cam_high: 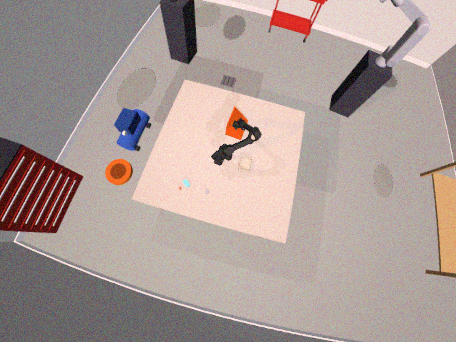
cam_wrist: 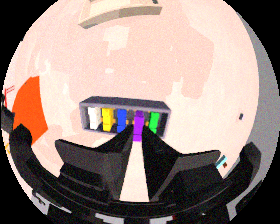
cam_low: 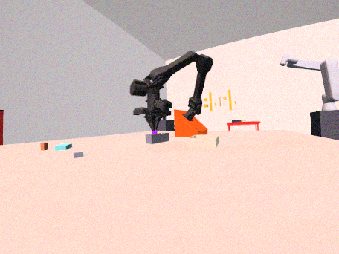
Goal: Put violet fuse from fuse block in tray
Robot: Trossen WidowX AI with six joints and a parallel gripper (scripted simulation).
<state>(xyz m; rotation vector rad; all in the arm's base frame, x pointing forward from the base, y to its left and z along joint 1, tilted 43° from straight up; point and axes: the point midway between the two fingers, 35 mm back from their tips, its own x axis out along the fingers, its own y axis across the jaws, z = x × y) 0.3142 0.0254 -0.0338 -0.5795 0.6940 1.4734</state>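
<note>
Now: the beige tray 210 mm to the left of my gripper tip, 50 mm below it and 40 mm behind it. Round my gripper tip: cyan block: 310 mm ahead, 190 mm to the right, 40 mm below; violet fuse: 10 mm below; grey piece: 310 mm ahead, 40 mm below.
</note>
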